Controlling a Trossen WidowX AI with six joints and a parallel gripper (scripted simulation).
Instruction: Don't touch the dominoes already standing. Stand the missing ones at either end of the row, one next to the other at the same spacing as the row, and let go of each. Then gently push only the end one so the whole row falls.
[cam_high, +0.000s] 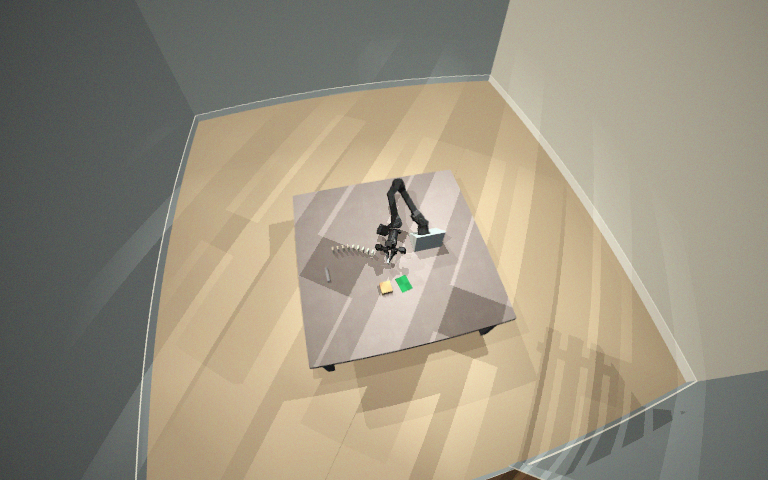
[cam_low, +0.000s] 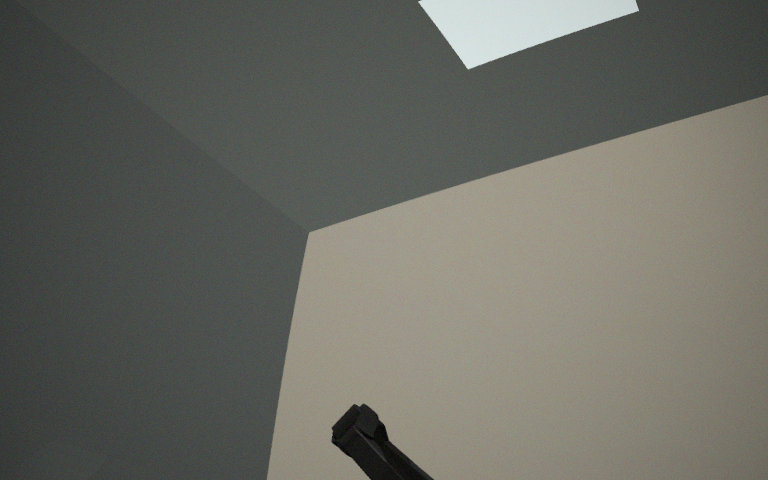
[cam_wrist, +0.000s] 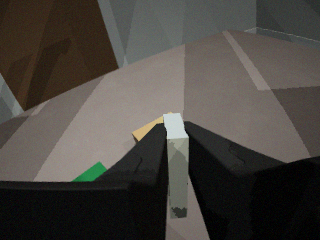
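Right now my gripper tip is 14 cm above the green flat tile, 11 cm to the right of it and 8 cm past it.
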